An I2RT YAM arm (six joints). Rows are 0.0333 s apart.
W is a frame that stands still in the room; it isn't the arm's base.
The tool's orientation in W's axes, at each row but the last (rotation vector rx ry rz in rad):
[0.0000, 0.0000, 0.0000]
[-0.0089, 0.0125, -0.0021]
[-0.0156, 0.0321, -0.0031]
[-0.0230, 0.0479, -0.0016]
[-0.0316, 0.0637, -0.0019]
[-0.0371, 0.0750, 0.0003]
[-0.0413, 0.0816, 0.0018]
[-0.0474, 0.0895, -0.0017]
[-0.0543, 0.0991, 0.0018]
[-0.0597, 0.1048, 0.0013]
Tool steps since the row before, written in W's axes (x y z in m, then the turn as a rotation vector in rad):
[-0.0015, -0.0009, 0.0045, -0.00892, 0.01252, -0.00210]
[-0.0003, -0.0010, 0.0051, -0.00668, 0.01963, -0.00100]
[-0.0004, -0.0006, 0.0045, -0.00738, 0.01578, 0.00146]
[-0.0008, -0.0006, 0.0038, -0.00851, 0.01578, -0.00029]
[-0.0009, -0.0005, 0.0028, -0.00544, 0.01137, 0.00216]
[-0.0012, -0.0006, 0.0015, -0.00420, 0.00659, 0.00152]
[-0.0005, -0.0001, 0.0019, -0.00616, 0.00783, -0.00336]
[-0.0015, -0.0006, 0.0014, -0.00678, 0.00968, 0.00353]
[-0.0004, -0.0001, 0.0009, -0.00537, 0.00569, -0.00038]
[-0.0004, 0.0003, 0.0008, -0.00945, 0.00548, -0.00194]
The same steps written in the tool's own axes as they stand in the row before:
[-0.0015, -0.0009, 0.0045, -0.00892, 0.01252, -0.00210]
[-0.0004, -0.0010, 0.0051, -0.00671, 0.01962, -0.00091]
[-0.0005, -0.0007, 0.0045, -0.00748, 0.01573, 0.00147]
[-0.0010, -0.0007, 0.0037, -0.00852, 0.01577, -0.00034]
[-0.0011, -0.0006, 0.0027, -0.00560, 0.01129, 0.00217]
[-0.0013, -0.0007, 0.0014, -0.00431, 0.00654, 0.00144]
[-0.0007, -0.0002, 0.0018, -0.00586, 0.00798, -0.00352]
[-0.0016, -0.0007, 0.0012, -0.00711, 0.00950, 0.00336]
[-0.0005, -0.0001, 0.0008, -0.00531, 0.00573, -0.00060]
[-0.0005, 0.0003, 0.0008, -0.00921, 0.00563, -0.00259]

